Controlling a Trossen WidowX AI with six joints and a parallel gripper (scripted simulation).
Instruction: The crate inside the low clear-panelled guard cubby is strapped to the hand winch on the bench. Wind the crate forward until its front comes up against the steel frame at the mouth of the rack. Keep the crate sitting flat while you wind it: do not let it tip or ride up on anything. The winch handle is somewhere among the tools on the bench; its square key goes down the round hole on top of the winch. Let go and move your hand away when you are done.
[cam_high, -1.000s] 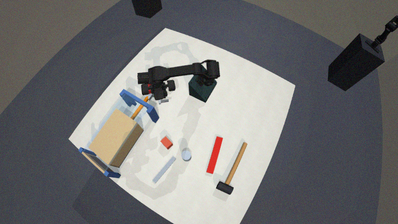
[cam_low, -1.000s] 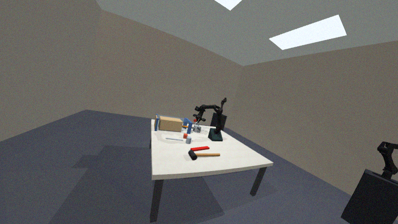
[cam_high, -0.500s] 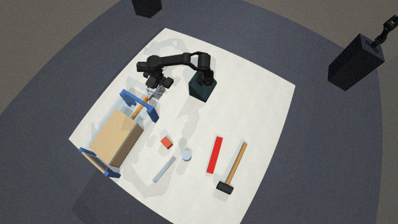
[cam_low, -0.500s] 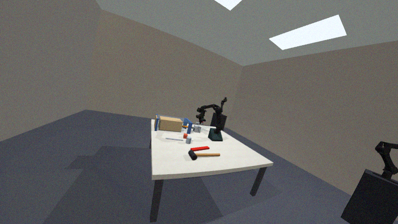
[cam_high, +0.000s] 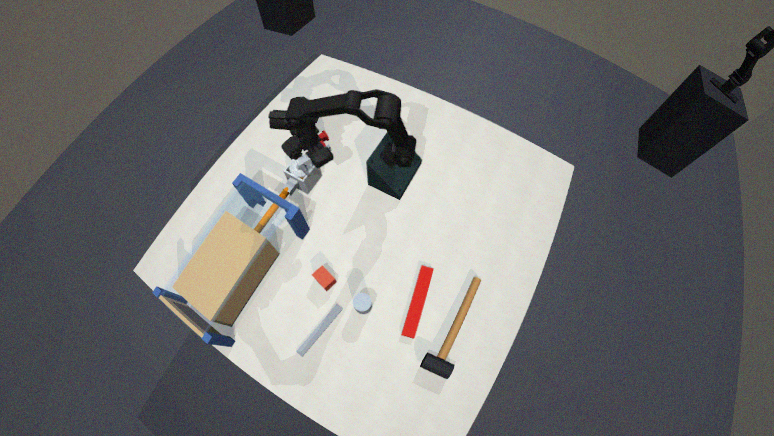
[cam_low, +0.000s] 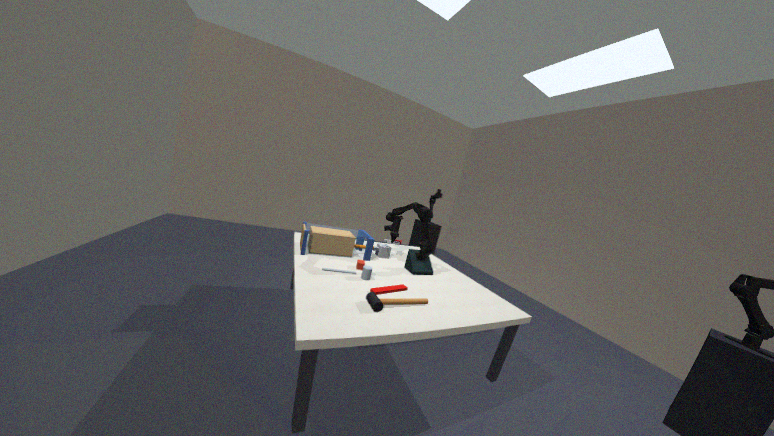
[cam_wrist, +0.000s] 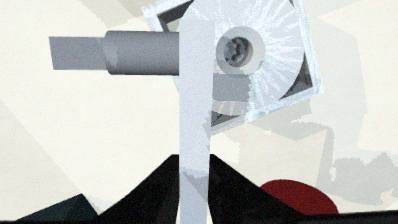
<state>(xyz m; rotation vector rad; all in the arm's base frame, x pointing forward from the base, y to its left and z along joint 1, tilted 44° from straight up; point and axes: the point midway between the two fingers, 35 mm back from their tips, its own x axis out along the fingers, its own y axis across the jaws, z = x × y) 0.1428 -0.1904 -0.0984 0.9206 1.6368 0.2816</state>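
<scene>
Right now my gripper tip is 60 mm past the red knob, 20 mm to the left of it and 10 mm below it. Also, from my gripper tip: grey winch: 100 mm below, 60 mm to the right, 20 mm ahead; then blue frame post: 190 mm ahead, 50 mm to the right, 30 mm below; then winch handle: 10 mm behind.
</scene>
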